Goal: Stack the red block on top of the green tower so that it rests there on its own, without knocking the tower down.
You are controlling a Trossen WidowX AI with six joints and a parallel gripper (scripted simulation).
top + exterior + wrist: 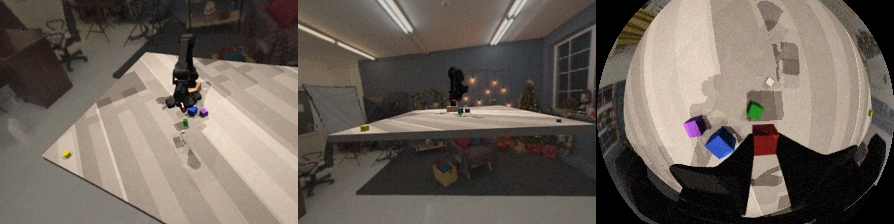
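Now: gripper tip 6 cm short of the white cube and 12 cm above it. Also, from my gripper tip: blue cube 11 cm behind, 2 cm to the left, 10 cm below; purple cube 11 cm behind, 9 cm to the left, 11 cm below; red block right at my gripper tip.
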